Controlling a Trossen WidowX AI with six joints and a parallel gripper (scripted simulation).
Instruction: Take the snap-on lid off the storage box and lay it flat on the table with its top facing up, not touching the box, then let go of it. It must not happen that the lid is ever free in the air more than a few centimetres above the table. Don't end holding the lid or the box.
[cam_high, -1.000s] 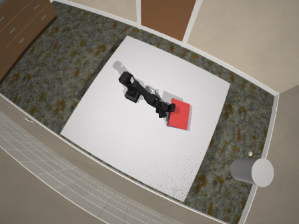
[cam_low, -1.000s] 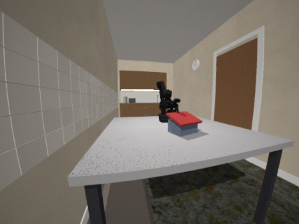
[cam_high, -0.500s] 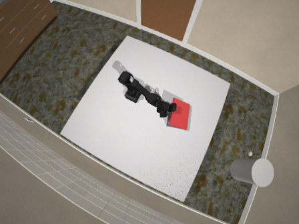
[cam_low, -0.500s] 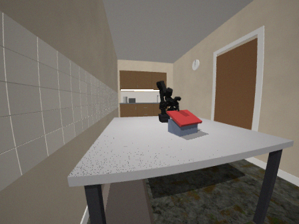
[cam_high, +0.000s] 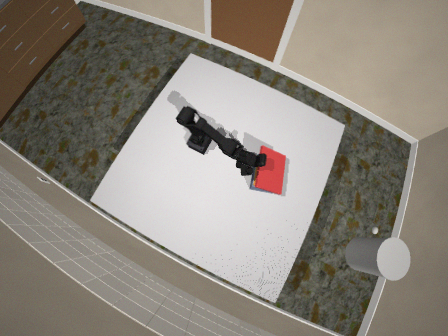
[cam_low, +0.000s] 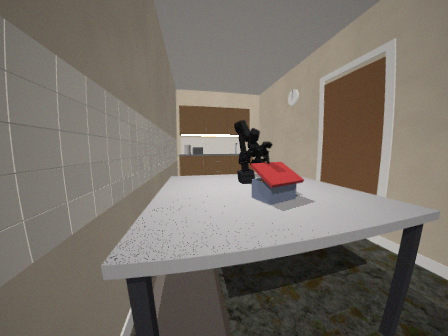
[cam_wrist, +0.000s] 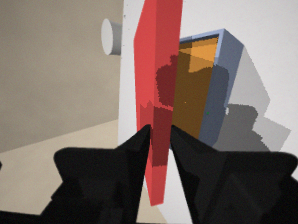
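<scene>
The red lid is 100 mm ahead of my hand, 10 mm to the left of it and 60 mm below it. The rest, counted from my hand: storage box: 80 mm ahead, 10 mm to the left, 150 mm below.
</scene>
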